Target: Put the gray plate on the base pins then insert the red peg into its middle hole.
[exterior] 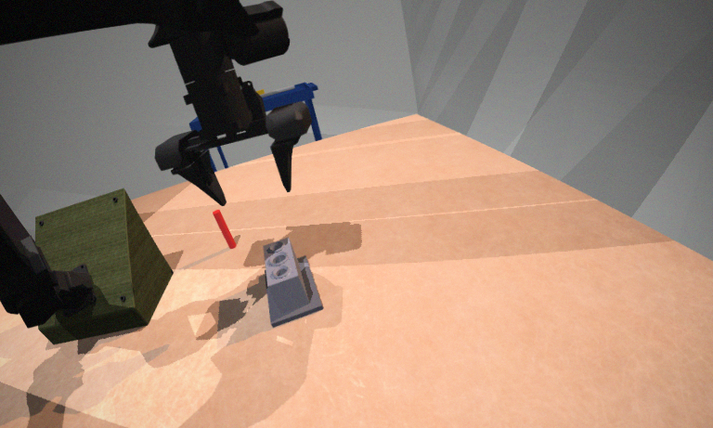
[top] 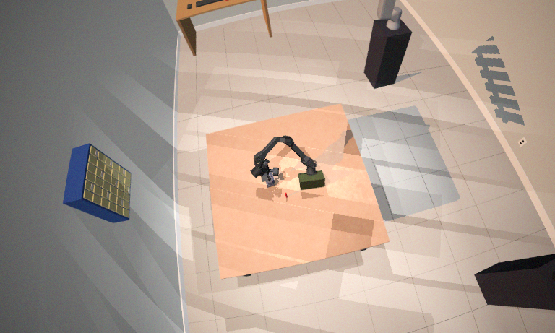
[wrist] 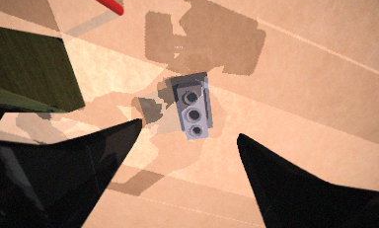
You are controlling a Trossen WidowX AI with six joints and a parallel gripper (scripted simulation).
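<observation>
Right now my gripper tip is 9 cm past the red peg, 16 cm to the right of it and 10 cm above it. From my gripper tip the other things lie so: gray plate: 2 cm to the right, 10 cm below; gray base: 2 cm to the right, 13 cm below.
</observation>
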